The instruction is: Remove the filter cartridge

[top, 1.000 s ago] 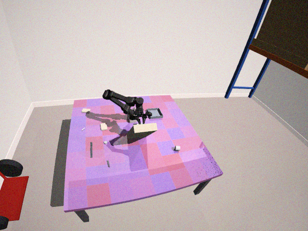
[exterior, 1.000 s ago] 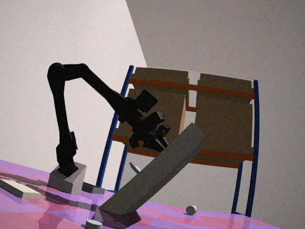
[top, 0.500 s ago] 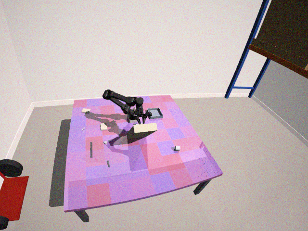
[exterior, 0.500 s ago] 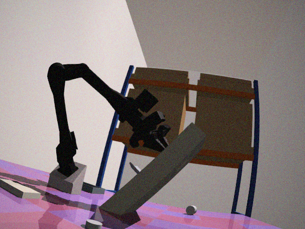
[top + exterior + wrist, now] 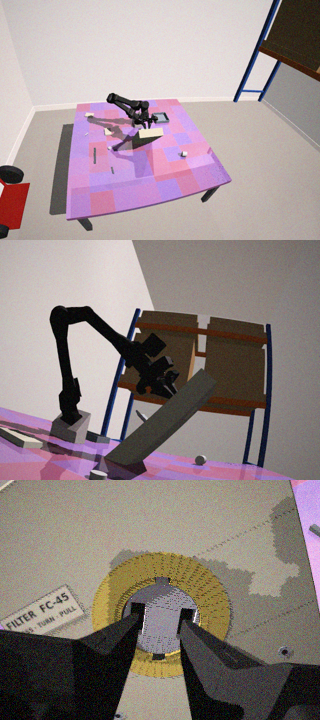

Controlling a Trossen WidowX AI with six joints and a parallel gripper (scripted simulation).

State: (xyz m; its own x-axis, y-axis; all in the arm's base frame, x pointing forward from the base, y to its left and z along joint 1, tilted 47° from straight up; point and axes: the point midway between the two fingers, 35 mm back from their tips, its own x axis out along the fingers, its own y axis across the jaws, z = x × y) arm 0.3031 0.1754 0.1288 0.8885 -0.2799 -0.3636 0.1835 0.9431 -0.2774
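The white round filter cartridge is 2 cm ahead of my gripper tip and 1 cm below it. The rest, counted from my gripper tip: sloped service panel (3 cm behind, 9 cm below); grey tray (44 cm behind, 25 cm to the left, 22 cm below).
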